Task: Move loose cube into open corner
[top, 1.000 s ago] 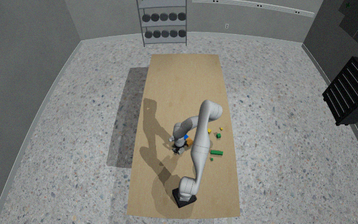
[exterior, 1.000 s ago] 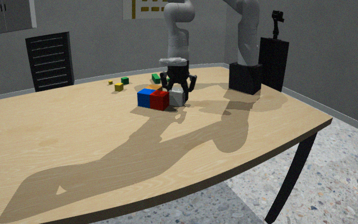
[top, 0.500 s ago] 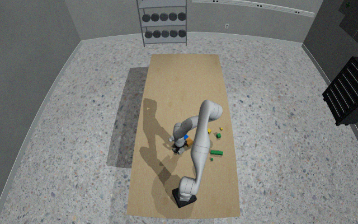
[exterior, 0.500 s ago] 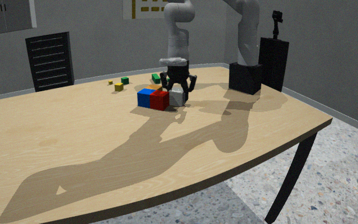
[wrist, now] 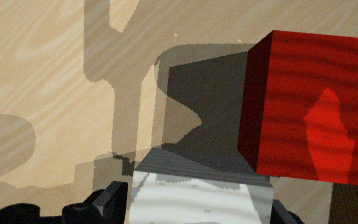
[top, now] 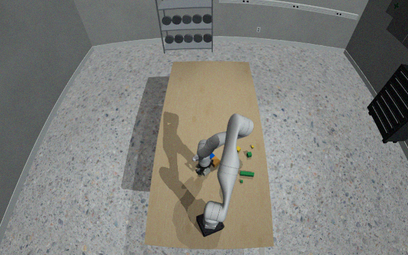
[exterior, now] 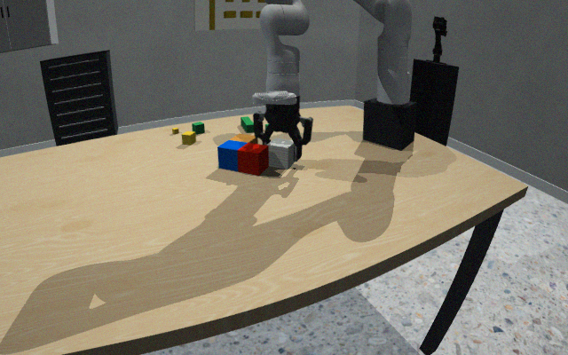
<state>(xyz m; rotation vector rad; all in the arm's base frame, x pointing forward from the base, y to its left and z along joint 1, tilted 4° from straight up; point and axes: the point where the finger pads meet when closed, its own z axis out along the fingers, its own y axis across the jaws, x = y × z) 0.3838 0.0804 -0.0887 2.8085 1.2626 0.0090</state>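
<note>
Right now my hand is right at the white cube. From my hand the other things lie so: blue cube: 110 mm ahead, 20 mm to the right; then long green block: 10 mm ahead, 300 mm to the right, 10 mm below; then red cube: 70 mm ahead, 10 mm to the left.
</note>
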